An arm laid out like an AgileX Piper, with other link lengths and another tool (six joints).
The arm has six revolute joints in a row. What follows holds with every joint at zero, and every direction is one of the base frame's. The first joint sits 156.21 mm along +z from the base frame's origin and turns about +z. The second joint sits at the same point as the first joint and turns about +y. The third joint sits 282.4 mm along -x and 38.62 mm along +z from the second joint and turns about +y. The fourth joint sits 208.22 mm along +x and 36.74 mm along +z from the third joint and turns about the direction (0.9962, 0, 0.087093). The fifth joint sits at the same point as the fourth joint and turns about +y. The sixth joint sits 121.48 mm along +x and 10.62 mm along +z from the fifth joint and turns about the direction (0.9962, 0, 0.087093). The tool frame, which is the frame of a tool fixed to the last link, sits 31.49 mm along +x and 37 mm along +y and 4.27 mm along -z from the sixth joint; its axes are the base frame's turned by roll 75.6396, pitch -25.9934 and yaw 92.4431 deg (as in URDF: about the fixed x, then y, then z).
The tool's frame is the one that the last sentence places.
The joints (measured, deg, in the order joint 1, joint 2, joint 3, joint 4, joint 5, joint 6), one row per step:
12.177 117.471 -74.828 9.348 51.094 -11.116
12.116 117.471 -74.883 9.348 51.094 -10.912
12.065 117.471 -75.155 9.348 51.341 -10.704
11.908 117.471 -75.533 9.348 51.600 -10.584
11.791 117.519 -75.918 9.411 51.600 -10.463
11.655 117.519 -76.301 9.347 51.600 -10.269
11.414 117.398 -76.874 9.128 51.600 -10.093
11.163 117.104 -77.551 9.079 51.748 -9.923
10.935 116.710 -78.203 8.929 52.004 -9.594
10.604 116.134 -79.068 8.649 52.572 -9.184
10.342 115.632 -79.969 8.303 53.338 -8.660
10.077 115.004 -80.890 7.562 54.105 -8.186
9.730 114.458 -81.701 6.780 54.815 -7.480
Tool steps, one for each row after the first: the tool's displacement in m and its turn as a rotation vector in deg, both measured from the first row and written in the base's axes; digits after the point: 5 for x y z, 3 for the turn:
0.00050 -0.00022 0.00017 0.012 -0.027 -0.263
0.00128 -0.00026 0.00105 0.042 -0.023 -0.489
0.00268 -0.00083 0.00225 0.093 -0.121 -0.731
0.00470 -0.00096 0.00319 0.214 -0.424 -1.006
0.00678 -0.00146 0.00433 0.247 -0.784 -1.295
0.00993 -0.00273 0.00669 0.221 -1.477 -1.581
0.01320 -0.00367 0.01061 0.369 -2.267 -1.953
0.01607 -0.00473 0.01505 0.443 -3.021 -2.388
0.01921 -0.00660 0.02128 0.453 -3.866 -2.897
0.02176 -0.00828 0.02719 0.378 -4.477 -3.395
0.02421 -0.01091 0.03369 -0.004 -5.310 -3.649
0.02655 -0.01420 0.03934 -0.457 -5.992 -4.221

